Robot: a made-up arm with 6 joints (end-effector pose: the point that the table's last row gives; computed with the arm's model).
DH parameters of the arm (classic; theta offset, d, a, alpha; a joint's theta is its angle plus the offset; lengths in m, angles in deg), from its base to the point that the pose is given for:
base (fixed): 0 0 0 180
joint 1: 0 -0.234 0.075 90
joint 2: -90 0.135 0.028 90
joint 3: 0 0.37 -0.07 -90
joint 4: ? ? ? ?
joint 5: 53.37 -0.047 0.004 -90
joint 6: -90 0.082 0.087 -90
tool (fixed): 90 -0.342 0 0
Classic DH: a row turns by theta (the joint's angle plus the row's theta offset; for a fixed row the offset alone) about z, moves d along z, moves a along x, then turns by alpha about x.
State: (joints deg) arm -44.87 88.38 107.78 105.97 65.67 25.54
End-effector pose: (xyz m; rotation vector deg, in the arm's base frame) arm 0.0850 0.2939 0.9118 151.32 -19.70 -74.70
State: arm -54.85 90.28 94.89 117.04 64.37 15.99
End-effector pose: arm 0.0172 0.2775 0.9237 160.29 -35.41 -59.66
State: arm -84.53 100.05 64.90 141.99 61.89 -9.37
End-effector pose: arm -0.2371 0.2853 0.8879 -171.26 48.80 8.17
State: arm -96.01 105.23 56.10 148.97 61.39 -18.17
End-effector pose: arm -0.3483 0.2735 0.8433 -170.83 41.32 -11.05
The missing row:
joint 4: 53.37 0 -0.1894 180
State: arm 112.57 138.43 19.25 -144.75 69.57 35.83
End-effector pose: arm -0.1830 -0.3829 0.1998 -80.48 -38.95 -115.42
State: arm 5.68 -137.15 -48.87 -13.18 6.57 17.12
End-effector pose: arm 0.7434 0.3665 0.2219 21.97 -149.17 32.59
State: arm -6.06 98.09 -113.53 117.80 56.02 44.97
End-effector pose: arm -0.1026 0.1301 0.8565 96.69 92.21 -1.98
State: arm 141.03 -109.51 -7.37 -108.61 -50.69 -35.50
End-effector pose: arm -0.0943 -0.5422 0.3727 -127.28 -59.03 4.22
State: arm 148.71 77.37 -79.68 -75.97 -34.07 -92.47
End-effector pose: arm -0.0130 -0.6515 0.6160 3.64 111.31 57.97
